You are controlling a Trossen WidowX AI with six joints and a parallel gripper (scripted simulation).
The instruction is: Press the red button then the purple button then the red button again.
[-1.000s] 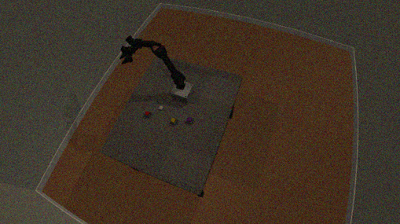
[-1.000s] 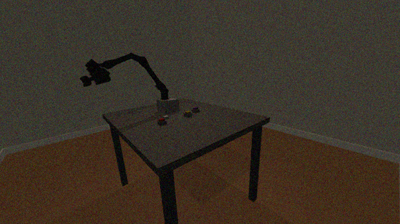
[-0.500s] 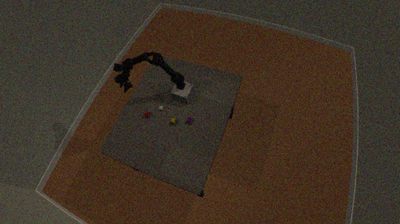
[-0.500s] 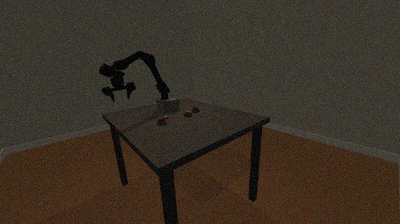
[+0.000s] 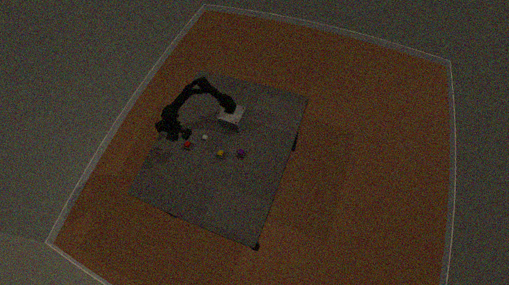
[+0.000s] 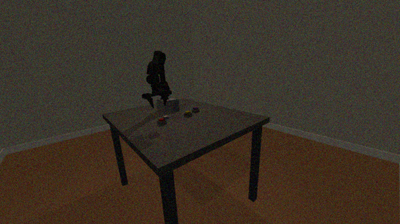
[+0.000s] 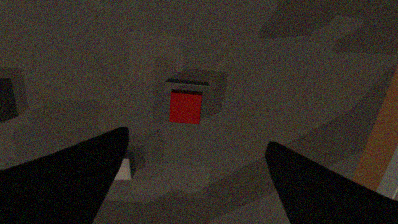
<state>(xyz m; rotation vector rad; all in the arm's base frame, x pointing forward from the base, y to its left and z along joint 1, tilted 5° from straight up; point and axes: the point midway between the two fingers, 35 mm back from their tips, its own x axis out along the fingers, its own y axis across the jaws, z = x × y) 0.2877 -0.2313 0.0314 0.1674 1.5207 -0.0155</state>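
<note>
The red button is 10 cm below my gripper tip, 1 cm to the left of it and 1 cm behind it. Round my gripper tip: yellow button 25 cm to the left, 10 cm below, 1 cm behind; small white block 12 cm below, 10 cm to the left, 10 cm behind; purple button 37 cm to the left, 10 cm below, 5 cm behind.
</note>
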